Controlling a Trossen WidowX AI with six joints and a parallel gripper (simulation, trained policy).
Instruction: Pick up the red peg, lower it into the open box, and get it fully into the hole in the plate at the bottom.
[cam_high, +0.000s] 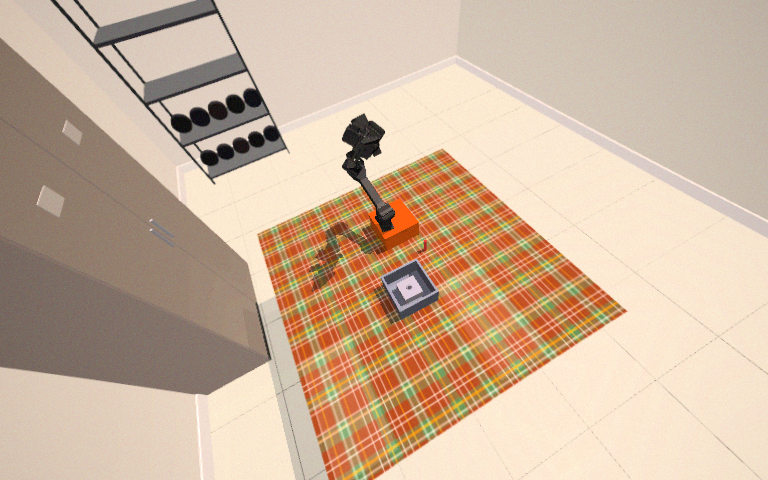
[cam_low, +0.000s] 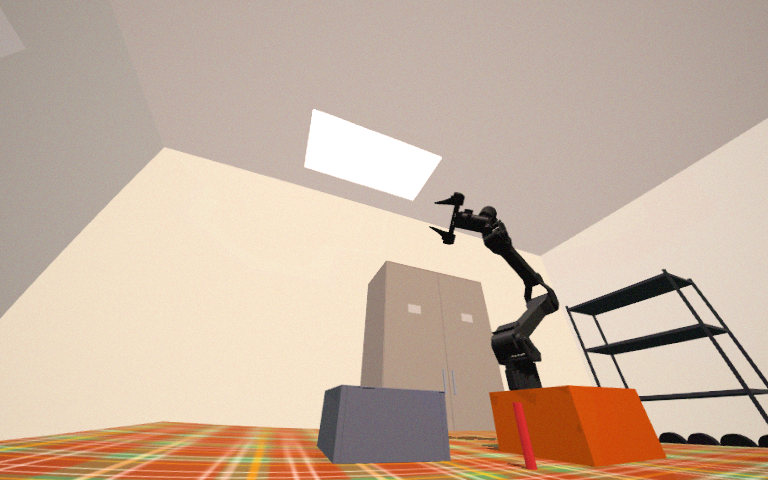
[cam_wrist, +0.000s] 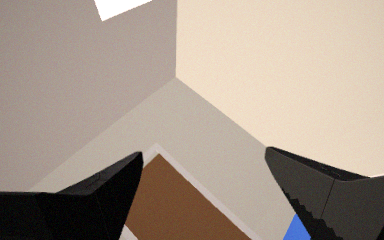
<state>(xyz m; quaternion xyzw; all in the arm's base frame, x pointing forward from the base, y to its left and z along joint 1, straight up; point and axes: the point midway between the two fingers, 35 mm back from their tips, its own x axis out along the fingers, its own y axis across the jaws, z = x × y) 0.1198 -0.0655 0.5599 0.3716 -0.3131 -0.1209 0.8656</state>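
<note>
My gripper tip is 23 cm to the right of the red peg and 64 cm above it. From my gripper tip the other things lie so: pale plate (19 cm ahead, 7 cm to the left, 64 cm below); then grey box (19 cm ahead, 7 cm to the left, 66 cm below).
</note>
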